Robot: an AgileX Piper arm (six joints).
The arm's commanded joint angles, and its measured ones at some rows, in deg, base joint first. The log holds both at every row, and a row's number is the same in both.
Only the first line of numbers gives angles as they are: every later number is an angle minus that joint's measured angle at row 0.
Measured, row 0:
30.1 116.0 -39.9 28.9 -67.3 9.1
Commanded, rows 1 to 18:
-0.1 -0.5 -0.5 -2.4 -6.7 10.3
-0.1 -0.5 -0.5 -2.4 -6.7 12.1
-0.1 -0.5 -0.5 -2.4 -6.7 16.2
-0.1 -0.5 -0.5 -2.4 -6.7 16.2
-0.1 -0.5 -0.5 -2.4 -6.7 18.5
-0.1 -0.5 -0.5 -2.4 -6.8 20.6
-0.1 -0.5 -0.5 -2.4 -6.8 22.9
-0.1 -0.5 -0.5 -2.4 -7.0 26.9
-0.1 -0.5 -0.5 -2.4 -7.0 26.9
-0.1 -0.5 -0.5 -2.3 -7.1 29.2
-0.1 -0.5 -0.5 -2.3 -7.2 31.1
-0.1 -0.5 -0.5 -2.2 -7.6 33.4
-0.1 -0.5 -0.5 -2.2 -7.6 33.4
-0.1 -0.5 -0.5 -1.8 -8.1 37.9
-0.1 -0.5 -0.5 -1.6 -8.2 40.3
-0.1 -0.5 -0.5 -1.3 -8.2 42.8
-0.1 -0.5 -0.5 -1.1 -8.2 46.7
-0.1 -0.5 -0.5 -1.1 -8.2 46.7
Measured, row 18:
-0.1 0.0 0.1 0.7 0.0 39.5
